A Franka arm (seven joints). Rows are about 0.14 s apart.
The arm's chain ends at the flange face. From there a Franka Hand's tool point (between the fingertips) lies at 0.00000 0.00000 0.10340 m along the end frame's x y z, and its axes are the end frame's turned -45 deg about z.
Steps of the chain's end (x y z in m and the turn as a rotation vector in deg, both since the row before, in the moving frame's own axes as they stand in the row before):
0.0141, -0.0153, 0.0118, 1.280, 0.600, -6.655
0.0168, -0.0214, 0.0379, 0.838, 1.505, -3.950
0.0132, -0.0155, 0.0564, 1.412, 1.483, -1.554
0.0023, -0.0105, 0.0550, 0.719, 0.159, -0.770
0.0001, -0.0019, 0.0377, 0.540, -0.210, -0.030
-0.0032, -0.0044, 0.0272, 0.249, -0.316, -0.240
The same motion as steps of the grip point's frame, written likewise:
0.0231, -0.0019, 0.0118, 0.481, 1.329, -6.655
0.0300, -0.0025, 0.0379, -0.472, 1.657, -3.950
0.0240, -0.0016, 0.0563, -0.050, 2.047, -1.554
0.0102, -0.0065, 0.0550, 0.396, 0.621, -0.770
0.0018, -0.0022, 0.0377, 0.530, 0.233, -0.030
0.0008, -0.0061, 0.0272, 0.400, -0.047, -0.240

